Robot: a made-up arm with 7 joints.
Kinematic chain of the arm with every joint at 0, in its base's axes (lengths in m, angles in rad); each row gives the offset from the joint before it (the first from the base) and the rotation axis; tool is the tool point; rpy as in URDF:
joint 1: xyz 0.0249 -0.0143 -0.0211 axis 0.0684 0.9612 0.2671
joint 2: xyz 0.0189 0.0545 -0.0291 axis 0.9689 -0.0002 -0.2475
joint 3: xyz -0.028 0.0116 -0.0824 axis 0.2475 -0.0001 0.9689
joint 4: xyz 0.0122 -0.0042 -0.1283 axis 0.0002 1 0
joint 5: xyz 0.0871 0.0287 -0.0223 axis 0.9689 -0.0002 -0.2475
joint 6: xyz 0.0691 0.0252 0.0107 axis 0.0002 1 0
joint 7: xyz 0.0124 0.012 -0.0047 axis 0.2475 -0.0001 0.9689
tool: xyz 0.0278 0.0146 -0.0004 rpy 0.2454 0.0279 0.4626
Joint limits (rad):
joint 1: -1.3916..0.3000
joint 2: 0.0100..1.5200
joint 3: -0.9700..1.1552
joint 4: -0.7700..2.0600
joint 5: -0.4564..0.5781
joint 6: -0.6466..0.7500
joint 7: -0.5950..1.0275
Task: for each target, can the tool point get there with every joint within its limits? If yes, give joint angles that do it. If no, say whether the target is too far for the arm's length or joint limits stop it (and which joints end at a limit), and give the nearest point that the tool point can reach.
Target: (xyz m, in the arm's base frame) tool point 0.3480 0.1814 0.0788
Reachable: yes | joints -0.8950 1.2536 -0.2759 0.2817 0.1439 -0.0504 -0.0562
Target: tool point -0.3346 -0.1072 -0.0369
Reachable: no: joint limits stop it (at a limit: joint 1, joint 2, joint 3, joint 4, joint 5, joint 6) | nearest point -0.2465 0.0344 -0.2995 | short by 0.311 m
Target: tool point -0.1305 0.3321 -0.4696
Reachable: no: too far | nearest point -0.0995 0.2704 -0.3796 | short by 0.113 m
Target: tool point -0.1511 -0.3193 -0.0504
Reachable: no: joint limits stop it (at a limit: joint 1, joint 2, joint 3, joint 5, joint 6, joint 7) | nearest point 0.1329 -0.1323 0.0479 | short by 0.354 m
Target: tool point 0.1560 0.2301 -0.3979
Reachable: yes | joints -0.3316 0.4467 -0.6321 1.8025 0.3723 0.0364 -0.3605
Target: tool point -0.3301 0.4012 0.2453
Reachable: no: too far | nearest point -0.0671 0.2955 0.1547 | short by 0.298 m
